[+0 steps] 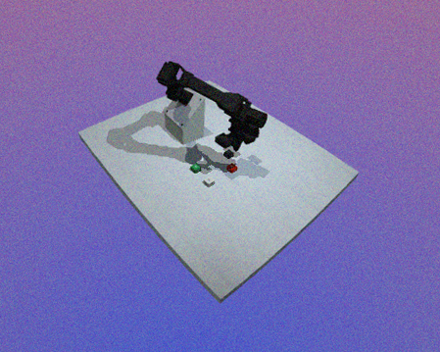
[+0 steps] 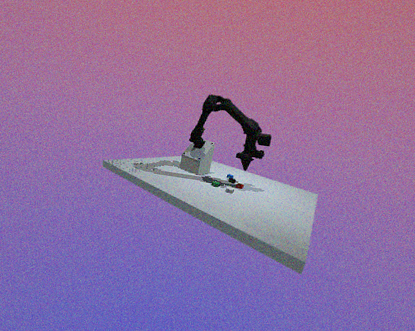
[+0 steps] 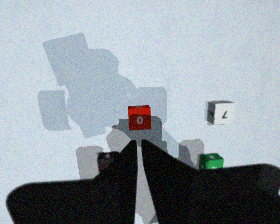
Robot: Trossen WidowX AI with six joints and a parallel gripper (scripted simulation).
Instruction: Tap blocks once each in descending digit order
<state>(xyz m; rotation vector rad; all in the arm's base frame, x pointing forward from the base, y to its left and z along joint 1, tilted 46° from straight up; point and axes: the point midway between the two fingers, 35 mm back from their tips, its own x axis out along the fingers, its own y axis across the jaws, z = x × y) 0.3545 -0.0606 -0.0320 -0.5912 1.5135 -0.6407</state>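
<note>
The red block is 100 mm below my gripper tip, 10 mm to the right of it and 10 mm behind it. Round my gripper tip: blue block 130 mm behind, 120 mm to the left, 100 mm below; black block 100 mm below, 80 mm behind, 40 mm to the left; green block 130 mm to the right, 100 mm below, 100 mm behind.
</note>
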